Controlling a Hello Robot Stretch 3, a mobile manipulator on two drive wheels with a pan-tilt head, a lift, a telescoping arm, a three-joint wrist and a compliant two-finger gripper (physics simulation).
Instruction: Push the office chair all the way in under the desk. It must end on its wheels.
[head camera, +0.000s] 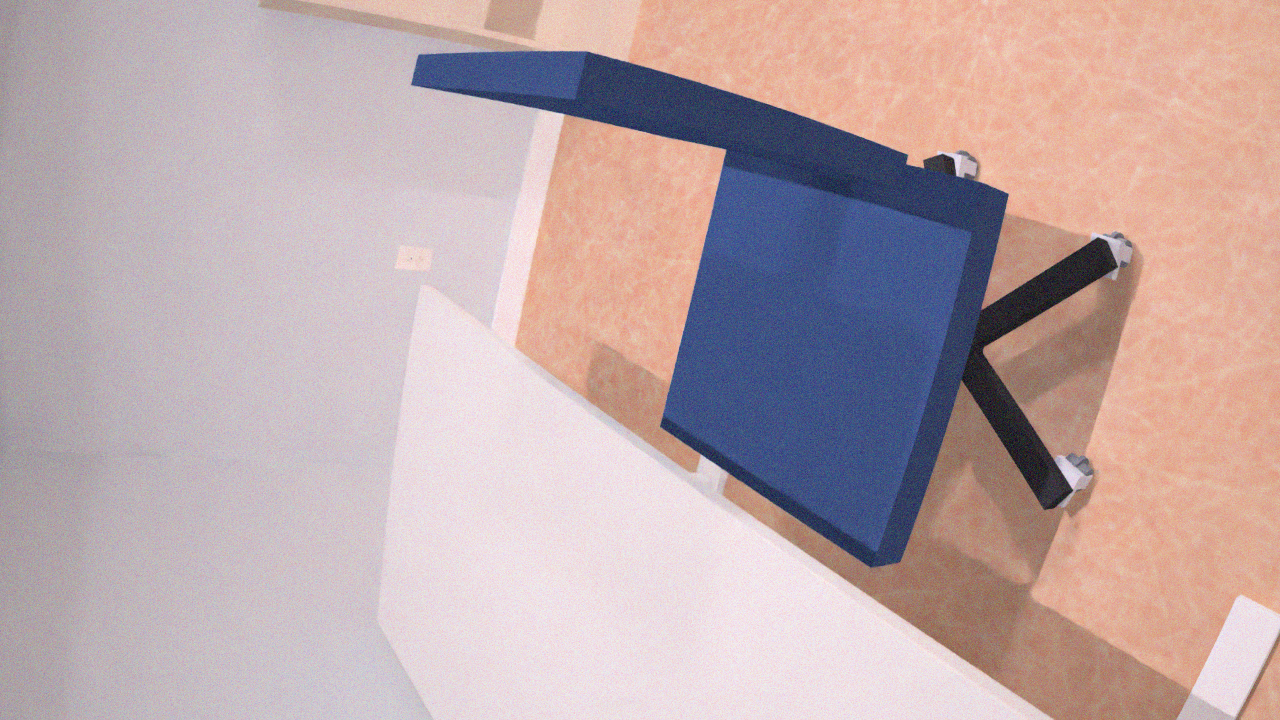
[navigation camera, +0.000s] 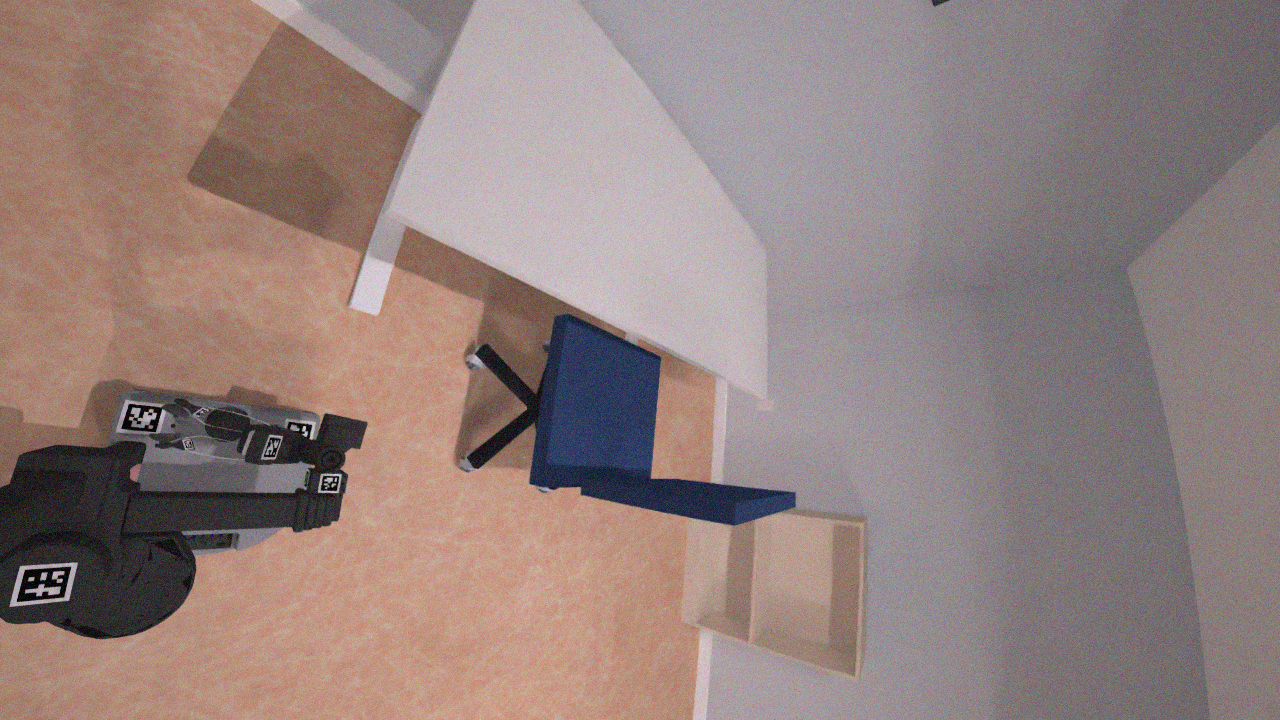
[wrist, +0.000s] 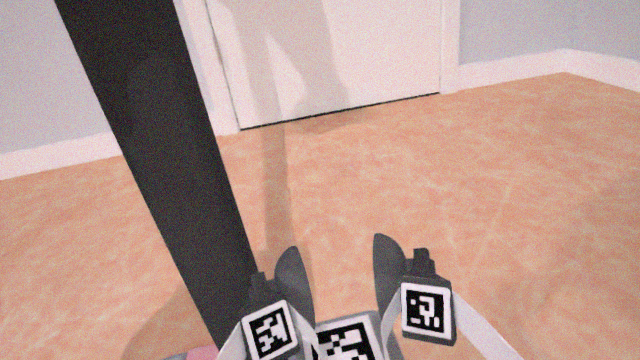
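Seen in the pictures: gripper, fingertip midpoint: (navigation camera: 157, 420) (wrist: 339, 267); robot's base, origin of the base link: (navigation camera: 228, 422).
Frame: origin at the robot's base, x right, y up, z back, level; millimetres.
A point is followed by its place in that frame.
Note:
The blue office chair (head camera: 823, 358) @[x 812, y 470, z -189 mm] (navigation camera: 599, 411) @[x 808, y 470, z -146 mm] stands upright on its casters, outside the long front edge of the white desk (head camera: 572, 537) @[x 918, y 720, z -476 mm] (navigation camera: 581, 170) @[x 409, y 720, z -617 mm]. Its seat's front edge is close to the desk edge, and its backrest is on the side away from the desk. Black base legs with grey casters show under the seat; part of the base is hidden by it. My gripper (navigation camera: 168, 425) @[x -96, y 287, z -4 mm] (wrist: 339, 267) @[x -96, y 287, z -4 mm] is open and empty, folded back over my own base, well apart from the chair.
A white desk foot (head camera: 1239, 649) (navigation camera: 375, 268) reaches out onto the floor beside the chair. A low wooden shelf (head camera: 358, 17) @[x 2378, y 786, z 286 mm] (navigation camera: 861, 591) @[x 2246, y 1054, z 633 mm] stands by the wall beyond the backrest. A white door (wrist: 390, 50) @[x -1162, y 190, z -409 mm] and my dark mast (wrist: 160, 150) @[x -116, y 362, z 67 mm] show in the wrist view.

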